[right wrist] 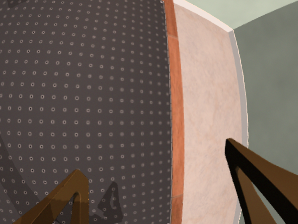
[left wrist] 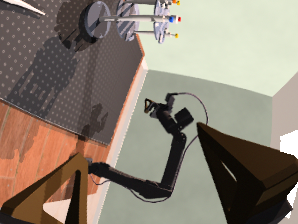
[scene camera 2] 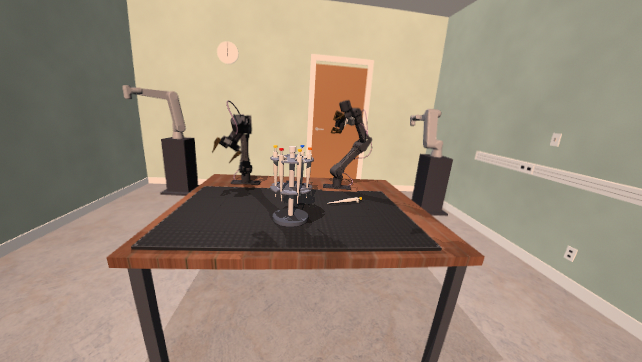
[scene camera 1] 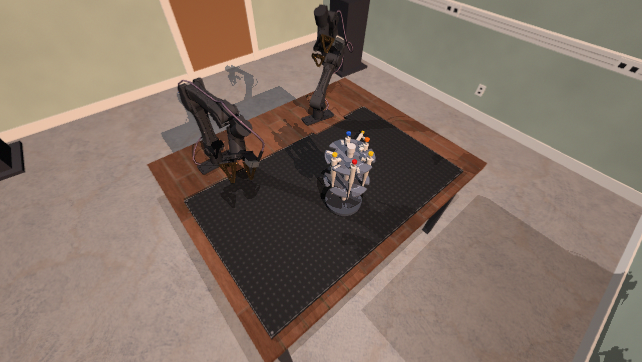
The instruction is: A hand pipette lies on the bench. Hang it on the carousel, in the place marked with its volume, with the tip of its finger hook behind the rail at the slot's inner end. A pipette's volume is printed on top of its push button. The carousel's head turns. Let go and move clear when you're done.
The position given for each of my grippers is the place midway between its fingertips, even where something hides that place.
Note:
I see my left gripper [left wrist: 136,145], my right gripper [scene camera 1: 242,181] and a grey carousel [scene camera 1: 337,203].
The grey carousel also shows in scene camera 2 [scene camera 2: 290,217]. My right gripper is seen too in the right wrist view [right wrist: 149,164]. The right wrist view does not show the grey carousel: it is out of frame.

